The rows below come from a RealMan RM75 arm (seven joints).
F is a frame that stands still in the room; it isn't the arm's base.
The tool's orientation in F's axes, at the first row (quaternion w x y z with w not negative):
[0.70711, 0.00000, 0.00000, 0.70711]
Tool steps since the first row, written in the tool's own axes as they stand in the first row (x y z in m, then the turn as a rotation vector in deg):
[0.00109, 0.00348, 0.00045, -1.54, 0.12, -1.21]
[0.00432, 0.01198, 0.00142, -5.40, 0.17, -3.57]
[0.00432, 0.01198, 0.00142, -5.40, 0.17, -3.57]
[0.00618, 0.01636, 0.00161, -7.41, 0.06, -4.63]
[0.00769, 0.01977, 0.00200, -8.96, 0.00, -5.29]
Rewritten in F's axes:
[-0.00348, 0.00109, 0.00045, -0.12, -1.54, -1.21]
[-0.01198, 0.00432, 0.00142, -0.17, -5.40, -3.57]
[-0.01198, 0.00432, 0.00142, -0.17, -5.40, -3.57]
[-0.01636, 0.00618, 0.00161, -0.06, -7.41, -4.63]
[-0.01977, 0.00769, 0.00200, 0.00, -8.96, -5.29]

